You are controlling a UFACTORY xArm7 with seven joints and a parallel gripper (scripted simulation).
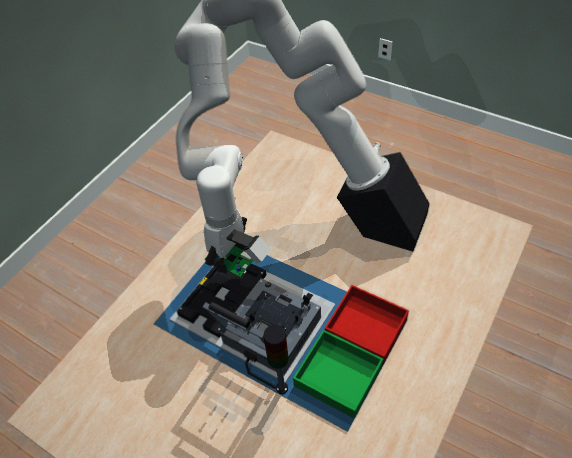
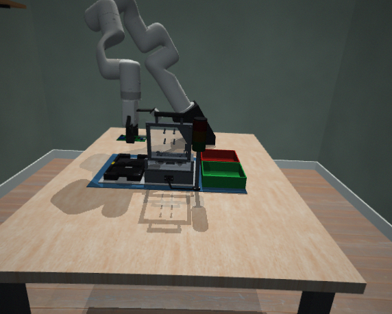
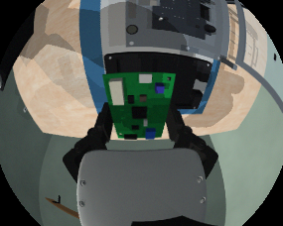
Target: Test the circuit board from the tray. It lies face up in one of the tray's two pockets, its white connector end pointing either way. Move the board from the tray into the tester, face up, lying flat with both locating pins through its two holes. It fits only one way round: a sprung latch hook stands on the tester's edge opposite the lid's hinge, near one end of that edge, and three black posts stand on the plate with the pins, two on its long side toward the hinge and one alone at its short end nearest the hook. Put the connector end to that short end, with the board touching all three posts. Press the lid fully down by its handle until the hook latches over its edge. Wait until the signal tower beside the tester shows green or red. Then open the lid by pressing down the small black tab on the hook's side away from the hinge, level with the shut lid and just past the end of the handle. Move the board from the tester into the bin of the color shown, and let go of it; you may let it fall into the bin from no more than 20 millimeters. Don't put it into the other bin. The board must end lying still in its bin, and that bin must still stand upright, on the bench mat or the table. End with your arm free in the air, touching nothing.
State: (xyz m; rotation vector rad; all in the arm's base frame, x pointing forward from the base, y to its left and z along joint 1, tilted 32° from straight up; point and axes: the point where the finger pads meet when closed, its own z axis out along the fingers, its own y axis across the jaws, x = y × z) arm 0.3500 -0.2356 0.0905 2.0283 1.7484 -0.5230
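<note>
Right now the tester plate is 9 cm ahead of my hand, 16 cm to the left of it and 5 cm below it. From my hand the other things lie so: green circuit board (right at my hand); then clear lid (20 cm ahead, 13 cm to the left, 6 cm above); then red bin (36 cm to the left, 11 cm below).
</note>
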